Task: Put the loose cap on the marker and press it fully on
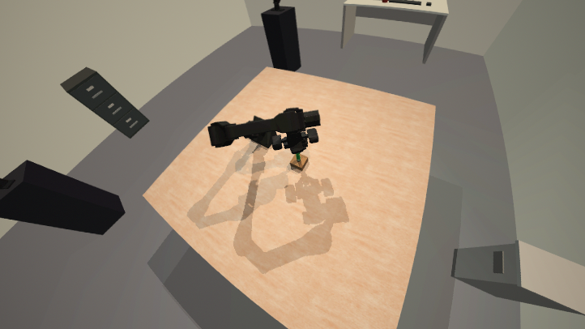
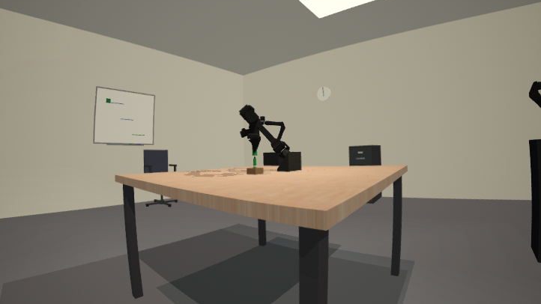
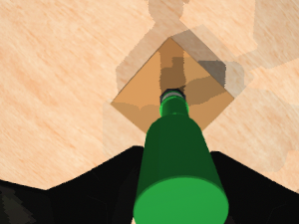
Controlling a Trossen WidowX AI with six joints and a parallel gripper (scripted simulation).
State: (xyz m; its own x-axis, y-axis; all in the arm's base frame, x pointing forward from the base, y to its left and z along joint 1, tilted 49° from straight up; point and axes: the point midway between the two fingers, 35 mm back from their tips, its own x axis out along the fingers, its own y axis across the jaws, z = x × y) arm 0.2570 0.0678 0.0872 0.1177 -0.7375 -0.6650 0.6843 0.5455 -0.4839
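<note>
My gripper tip is now 10 cm above the tan holder block. The rest, counted from my gripper tip: green cap 1 cm above.
</note>
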